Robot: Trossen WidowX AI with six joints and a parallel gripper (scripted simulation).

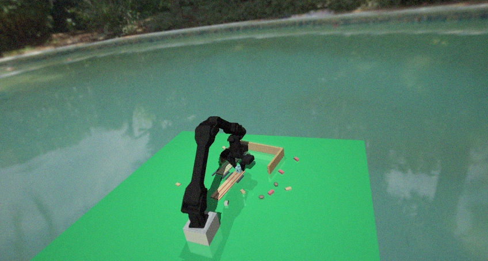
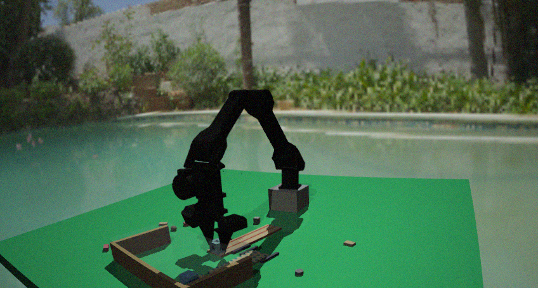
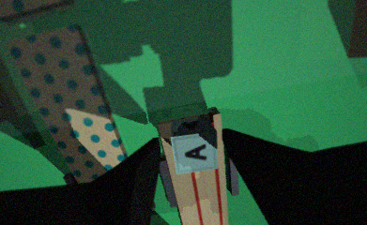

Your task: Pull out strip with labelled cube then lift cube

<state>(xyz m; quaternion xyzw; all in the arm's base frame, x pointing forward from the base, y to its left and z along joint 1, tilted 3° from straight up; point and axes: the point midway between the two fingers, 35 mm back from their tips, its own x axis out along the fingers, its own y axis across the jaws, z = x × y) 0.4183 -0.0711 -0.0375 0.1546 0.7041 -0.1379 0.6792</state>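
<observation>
My gripper tip is now 5 cm short of the dotted strip, 8 cm to the right of it and 1 cm above it.
</observation>
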